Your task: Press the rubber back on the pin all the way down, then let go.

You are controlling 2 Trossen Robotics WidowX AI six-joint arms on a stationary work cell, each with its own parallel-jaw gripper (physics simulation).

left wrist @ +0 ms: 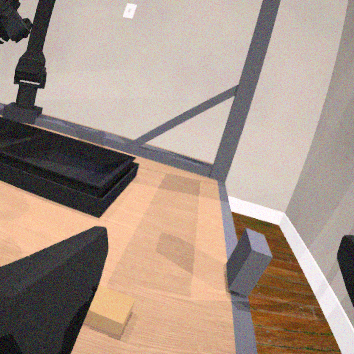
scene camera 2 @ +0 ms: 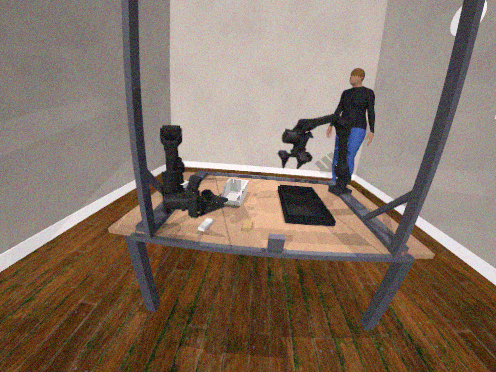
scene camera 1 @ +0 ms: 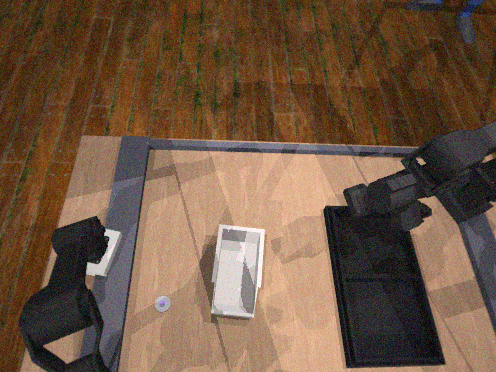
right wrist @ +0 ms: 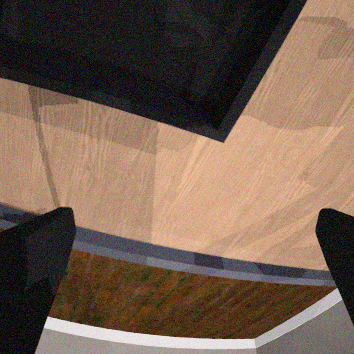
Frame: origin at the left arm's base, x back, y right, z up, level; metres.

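Seen in the pictures: left gripper, between the fingertips: (left wrist: 229, 245) (scene camera 2: 226, 202); right gripper, between the fingertips: (scene camera 2: 290, 168) (right wrist: 200, 222); left arm's base, origin of its link: (scene camera 1: 90, 247); right arm's base, origin of its link: (left wrist: 23, 106) (scene camera 2: 340, 187) (scene camera 1: 467, 197).
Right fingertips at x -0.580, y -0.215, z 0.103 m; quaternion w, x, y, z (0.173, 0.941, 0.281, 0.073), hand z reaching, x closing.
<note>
Pixels of each thing's top centre, then the offset from my right fingertips to it. "*": a spot on its surface instead. Level surfaces: height alone.
- wooden table, height of its surface: dz -0.145 m
- white box, a spot on its surface: (scene camera 1: 231, 282) * dx +0.255, dy +0.216, dz -0.140 m
- black two-part tray, centre of its top: (left wrist: 26, 138) (scene camera 1: 382, 275) (scene camera 2: 302, 198) dx -0.085, dy +0.136, dz -0.108 m
- white block, centre of its top: (scene camera 2: 205, 223) dx +0.265, dy +0.476, dz -0.131 m
- yellow block, centre of its top: (left wrist: 95, 296) (scene camera 2: 247, 223) dx +0.116, dy +0.421, dz -0.131 m
A small pale round disc with a purple centre (scene camera 1: 162, 303), likely the pin with its rubber back, lies on the wooden table (scene camera 1: 180, 340) at the lower left in scene camera 1. How far the back sits on the pin is too small to tell. The disc cannot be made out in scene camera 2 or the wrist views. My left gripper (scene camera 2: 223, 200) (left wrist: 229, 245) is open and empty, low over the table, apart from the disc. My right gripper (scene camera 2: 292, 164) (right wrist: 200, 222) is open and empty, high above the table's far side; it also shows in scene camera 1, by the tray.
A white box (scene camera 1: 231, 282) (scene camera 2: 234, 195) stands right of the disc. A black two-part tray (scene camera 1: 382, 278) (scene camera 2: 310, 219) lies farther right. A white block (scene camera 2: 205, 225) and a yellow block (scene camera 2: 247, 225) (left wrist: 112, 310) lie near the front edge. A person (scene camera 2: 356, 107) stands behind the table.
</note>
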